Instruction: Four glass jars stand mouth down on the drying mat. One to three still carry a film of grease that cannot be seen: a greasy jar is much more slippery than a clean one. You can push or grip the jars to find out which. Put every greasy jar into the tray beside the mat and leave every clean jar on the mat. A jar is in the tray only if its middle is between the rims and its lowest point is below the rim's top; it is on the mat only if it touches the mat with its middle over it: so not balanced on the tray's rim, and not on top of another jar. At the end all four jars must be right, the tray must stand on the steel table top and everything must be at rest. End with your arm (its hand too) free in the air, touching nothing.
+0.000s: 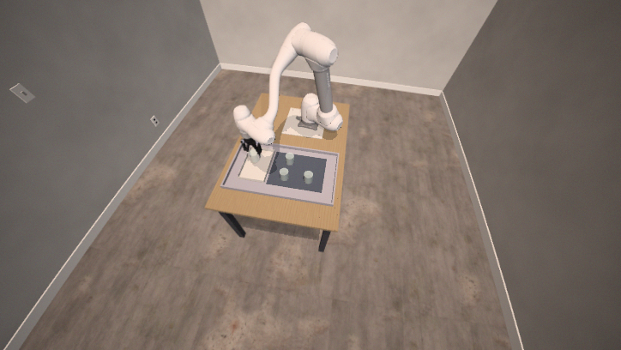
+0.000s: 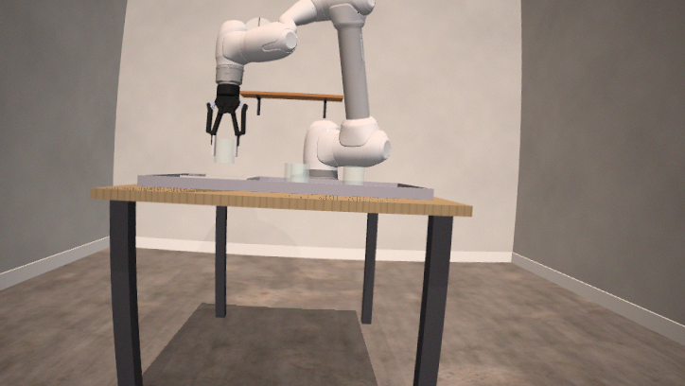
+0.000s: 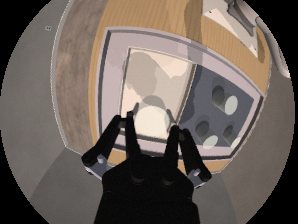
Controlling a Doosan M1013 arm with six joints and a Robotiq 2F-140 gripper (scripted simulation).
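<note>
My hand is 11 cm above the cream tray. Round my hand: dark drying mat 32 cm to the left, 12 cm below, 4 cm behind.
</note>
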